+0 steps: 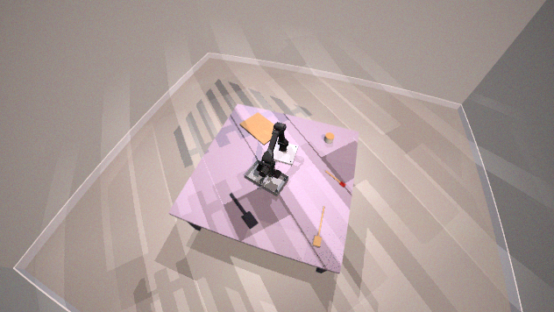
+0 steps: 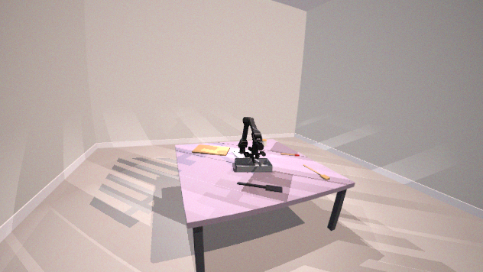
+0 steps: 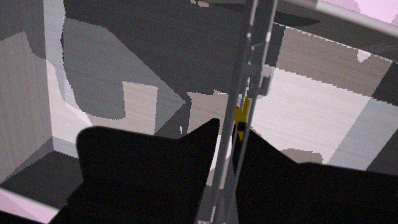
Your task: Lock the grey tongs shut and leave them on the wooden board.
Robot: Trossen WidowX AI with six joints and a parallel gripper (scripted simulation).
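Now: gripper tip 10 mm short of the grey roasting tin, 20 mm to the left of it and 10 mm above it. Round my gripper tip: red-tipped tool (70 mm behind, 550 mm to the left, 30 mm below); then wooden board (530 mm behind, 190 mm to the right, 30 mm below); then black spatula (310 mm ahead, 140 mm to the right, 30 mm below).
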